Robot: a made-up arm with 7 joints.
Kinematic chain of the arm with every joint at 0, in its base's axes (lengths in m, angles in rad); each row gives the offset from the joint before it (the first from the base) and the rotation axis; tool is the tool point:
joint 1: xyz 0 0 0.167 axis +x
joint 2: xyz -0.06 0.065 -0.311 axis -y
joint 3: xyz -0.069 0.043 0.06 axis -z
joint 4: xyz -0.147 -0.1 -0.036 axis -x
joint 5: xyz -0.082 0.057 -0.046 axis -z
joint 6: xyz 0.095 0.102 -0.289 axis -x
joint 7: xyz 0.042 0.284 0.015 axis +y
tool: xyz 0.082 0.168 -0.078
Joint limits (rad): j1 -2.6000..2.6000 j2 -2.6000..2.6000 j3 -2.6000..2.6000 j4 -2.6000..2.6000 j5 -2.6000..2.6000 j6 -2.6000..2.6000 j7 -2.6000..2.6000
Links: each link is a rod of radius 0.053 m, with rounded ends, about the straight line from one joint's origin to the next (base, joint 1, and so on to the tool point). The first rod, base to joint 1, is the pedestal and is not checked.
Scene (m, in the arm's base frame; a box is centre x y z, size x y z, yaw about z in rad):
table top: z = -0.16
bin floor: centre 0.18 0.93 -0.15 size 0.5 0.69 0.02 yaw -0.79
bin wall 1: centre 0.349 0.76 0 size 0.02 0.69 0.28 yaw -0.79
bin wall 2: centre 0.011 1.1 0 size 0.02 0.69 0.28 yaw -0.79
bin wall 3: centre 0.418 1.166 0 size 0.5 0.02 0.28 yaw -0.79
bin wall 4: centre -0.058 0.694 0 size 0.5 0.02 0.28 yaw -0.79
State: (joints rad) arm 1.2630 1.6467 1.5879 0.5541 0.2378 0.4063 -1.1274
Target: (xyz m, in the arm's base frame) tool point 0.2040 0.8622 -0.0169
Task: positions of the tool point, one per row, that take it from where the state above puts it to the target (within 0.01 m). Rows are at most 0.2 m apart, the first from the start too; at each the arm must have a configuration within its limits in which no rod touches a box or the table.
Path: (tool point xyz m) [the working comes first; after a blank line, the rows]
Joints at the target: 1.5323 1.1099 1.7728 0.8973 0.7304 0.3470 -1.1099
Straight joint move there: touches bin wall 1.

1: 0.6324 0.2395 0.1239
2: 0.6735 0.2490 0.1767
3: 0.7057 0.2383 0.2227
4: 0.7306 0.2070 0.2554
5: 0.7141 0.3717 0.2131
6: 0.6495 0.5400 0.2017
7: 0.5371 0.6904 0.2203
8: 0.3842 0.8026 0.2618
9: 0.2040 0.8622 0.3135
10: 0.2039 0.8780 0.1487
11: 0.2040 0.8622 -0.0169

